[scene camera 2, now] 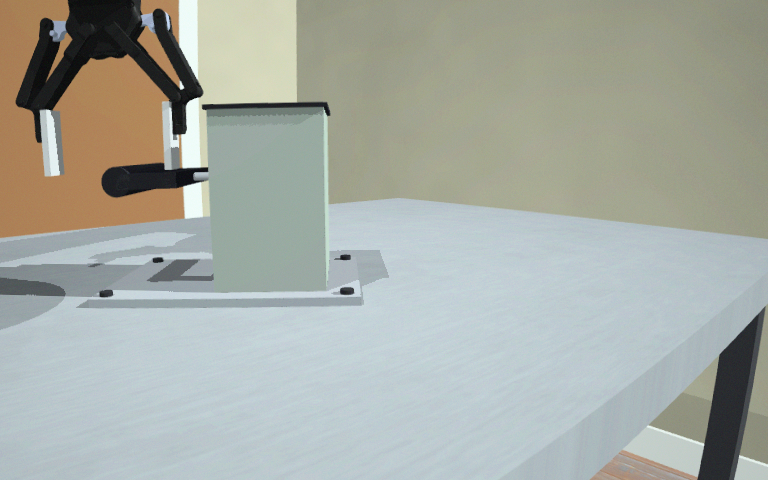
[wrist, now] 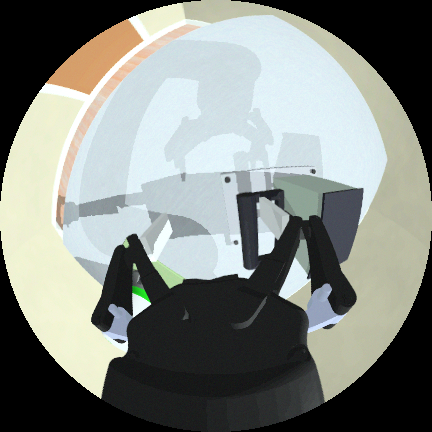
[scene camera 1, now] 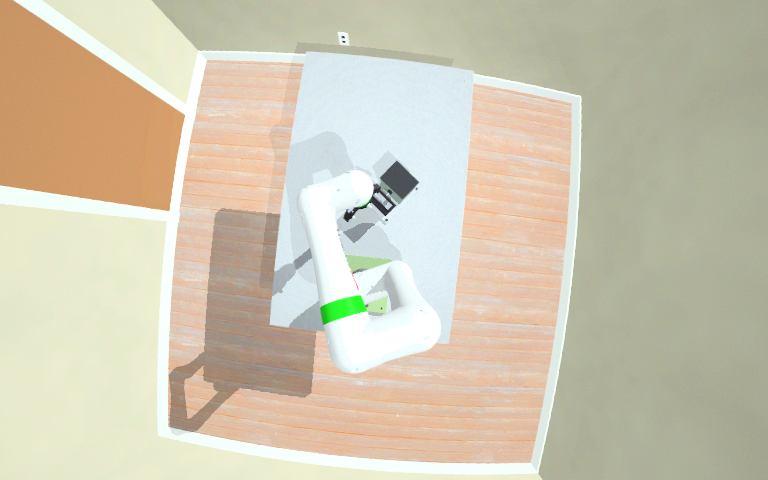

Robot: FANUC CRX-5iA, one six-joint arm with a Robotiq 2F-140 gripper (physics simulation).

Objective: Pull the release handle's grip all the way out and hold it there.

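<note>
The release handle's dark grip (scene camera 2: pixel 116 181) (wrist: pixel 248 231) is a thick bar with two side arms, standing out sideways from a pale green housing (scene camera 2: pixel 269 198) (wrist: pixel 300 195) with a dark lid (scene camera 1: pixel 399 176). A short stretch of pale rod (scene camera 2: pixel 201 176) shows between grip and housing. My gripper (scene camera 1: pixel 362 202) (scene camera 2: pixel 112 169) (wrist: pixel 213 214) is wide open, pointing down over the grip. One finger stands over the opening between bar and housing, its tip partly hidden by the near side arm in scene camera 2. The other finger is well out beyond the bar. The bar lies nearer the housing-side finger.
The housing stands on a pale base plate (scene camera 2: pixel 169 299) with dark bolts, on a light grey table (scene camera 1: pixel 430 124) (scene camera 2: pixel 453 339). The white arm (scene camera 1: pixel 334 254) reaches over the table from its base beside a green plate (scene camera 1: pixel 368 262). Walls stand beyond the table.
</note>
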